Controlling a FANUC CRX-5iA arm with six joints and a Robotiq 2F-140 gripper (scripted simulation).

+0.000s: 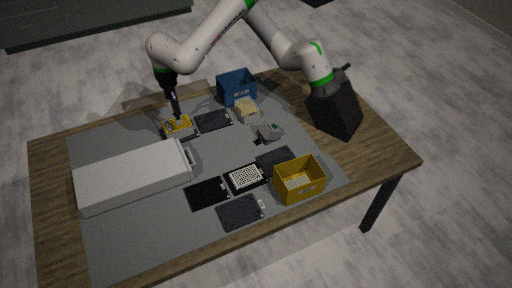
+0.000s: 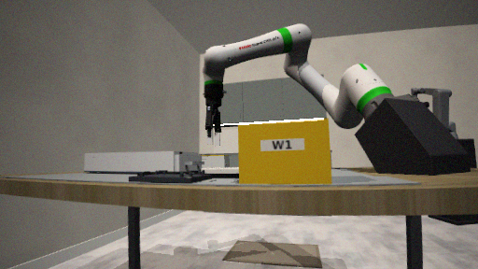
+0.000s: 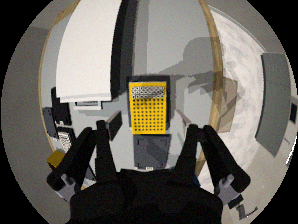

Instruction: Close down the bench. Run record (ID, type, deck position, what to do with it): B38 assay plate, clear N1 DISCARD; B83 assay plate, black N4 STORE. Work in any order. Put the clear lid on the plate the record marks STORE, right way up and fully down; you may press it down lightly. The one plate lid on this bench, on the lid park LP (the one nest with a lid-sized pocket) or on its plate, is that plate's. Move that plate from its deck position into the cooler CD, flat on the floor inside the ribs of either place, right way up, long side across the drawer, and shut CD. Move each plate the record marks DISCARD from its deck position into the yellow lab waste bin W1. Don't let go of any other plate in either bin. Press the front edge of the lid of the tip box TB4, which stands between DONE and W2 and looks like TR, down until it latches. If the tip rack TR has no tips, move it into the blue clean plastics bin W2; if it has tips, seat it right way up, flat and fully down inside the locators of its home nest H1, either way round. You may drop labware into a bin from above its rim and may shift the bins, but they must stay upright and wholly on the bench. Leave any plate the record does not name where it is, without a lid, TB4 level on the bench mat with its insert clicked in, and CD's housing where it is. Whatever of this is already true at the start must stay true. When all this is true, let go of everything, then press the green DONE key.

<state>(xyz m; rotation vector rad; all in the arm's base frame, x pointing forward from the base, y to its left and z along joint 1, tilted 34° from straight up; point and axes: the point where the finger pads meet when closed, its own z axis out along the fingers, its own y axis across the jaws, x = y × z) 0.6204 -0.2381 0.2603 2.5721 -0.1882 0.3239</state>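
The yellow tip rack TR lies 1 cm behind my hand and 9 cm below it. From my hand the other things lie so: clear lid 15 cm ahead, 15 cm to the left, 12 cm below; black plate 15 cm ahead, 15 cm to the left, 12 cm below; cooler drawer 18 cm ahead, 15 cm to the left, 12 cm below.
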